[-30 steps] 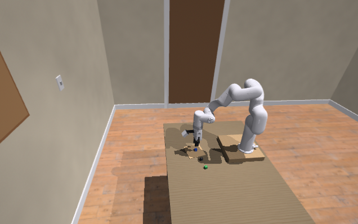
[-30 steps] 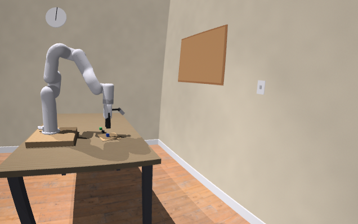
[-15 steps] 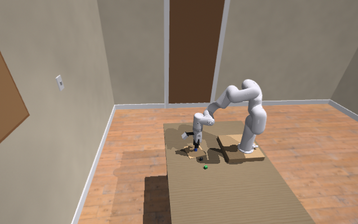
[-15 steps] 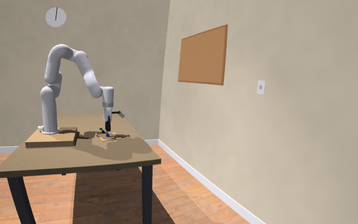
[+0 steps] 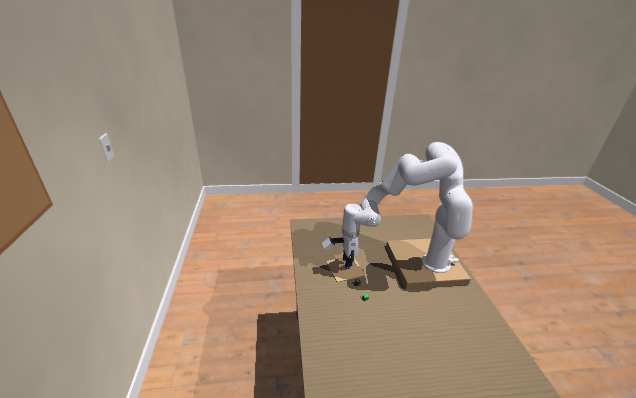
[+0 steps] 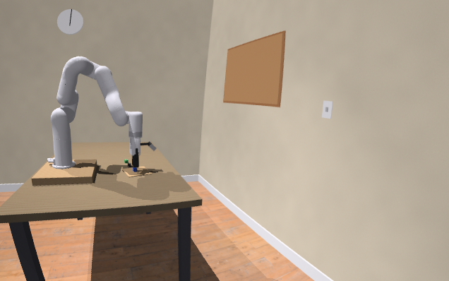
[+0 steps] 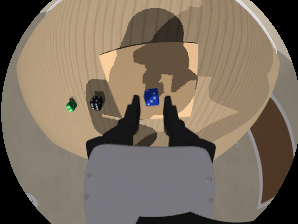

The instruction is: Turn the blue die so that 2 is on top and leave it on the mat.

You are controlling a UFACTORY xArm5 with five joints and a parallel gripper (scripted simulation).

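The blue die is 4 cm below my hand. The rest, counted from my hand: green die: 5 cm behind, 18 cm to the left, 4 cm below; black die: 3 cm behind, 10 cm to the left, 4 cm below; tan mat: 1 cm ahead, 5 cm below.
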